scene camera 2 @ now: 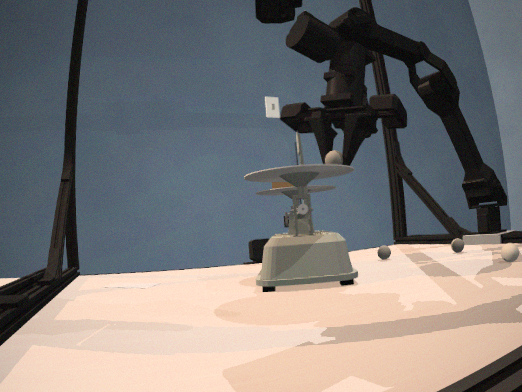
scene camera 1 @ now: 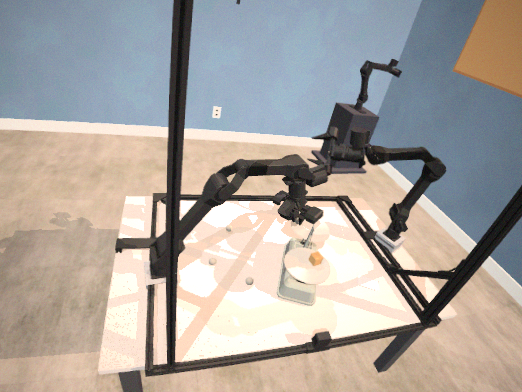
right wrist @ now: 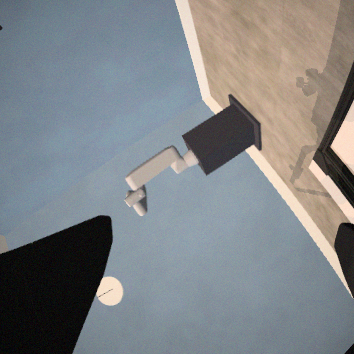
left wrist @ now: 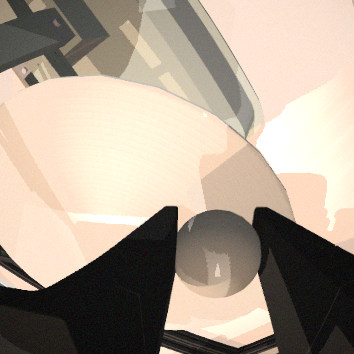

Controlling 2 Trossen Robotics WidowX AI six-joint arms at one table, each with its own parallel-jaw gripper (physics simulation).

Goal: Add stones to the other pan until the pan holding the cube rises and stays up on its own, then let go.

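Places are measured from the left arm's base along level axes (x ahead, y left, z up), in millimetres.
Pixels of known places: left gripper, fingertip midpoint: [scene camera 2: 335,169] [scene camera 1: 297,223] [left wrist: 215,218]; right gripper, fingertip midpoint: [scene camera 1: 309,148] [right wrist: 230,233]; left arm's base at its link origin: [scene camera 2: 489,232] [scene camera 1: 160,270]; right arm's base at its link origin: [scene camera 1: 391,235].
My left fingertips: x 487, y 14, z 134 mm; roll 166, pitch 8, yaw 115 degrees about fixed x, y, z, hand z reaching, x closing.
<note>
Ahead of a thing's pixels: the offset from my left fingertips to its top centre. Level surfaces: height alone.
My left gripper [scene camera 1: 296,221] [scene camera 2: 336,161] [left wrist: 215,218] is shut on a round grey stone @(3 mm ahead, 3 mm left, 26 mm up) [scene camera 2: 333,157] [left wrist: 218,255], held over the near pan's right rim in scene camera 2. Whether the stone touches that pan cannot be told. This stone pan @(45 mm ahead, 25 mm right, 3 mm down) [scene camera 1: 321,231] [scene camera 2: 270,173] [left wrist: 120,150] stands higher than the cube's pan @(55 mm back, 187 mm right, 8 mm down) [scene camera 1: 298,269] [scene camera 2: 322,189]. The orange cube @(25 mm back, 181 mm right, 22 mm up) [scene camera 1: 315,258] [scene camera 2: 281,185] rests on the lower pan. Three loose stones lie on the table: one stone @(195 mm back, 164 mm left, 128 mm down) [scene camera 1: 228,228], another stone @(306 mm back, 1 mm left, 128 mm down) [scene camera 1: 212,261] and a third stone @(203 mm back, 110 mm right, 128 mm down) [scene camera 1: 249,281]. My right gripper [scene camera 1: 316,145] [right wrist: 230,233] is open and empty.
The grey-green balance base [scene camera 1: 297,291] [scene camera 2: 307,257] stands on the table @(155 mm down) [scene camera 1: 240,320] [scene camera 2: 150,360]. A black frame [scene camera 1: 230,357] surrounds the work area, with tall posts [scene camera 1: 178,125]. A dark pedestal [scene camera 1: 354,120] [right wrist: 222,140] carrying another arm stands beyond the table.
</note>
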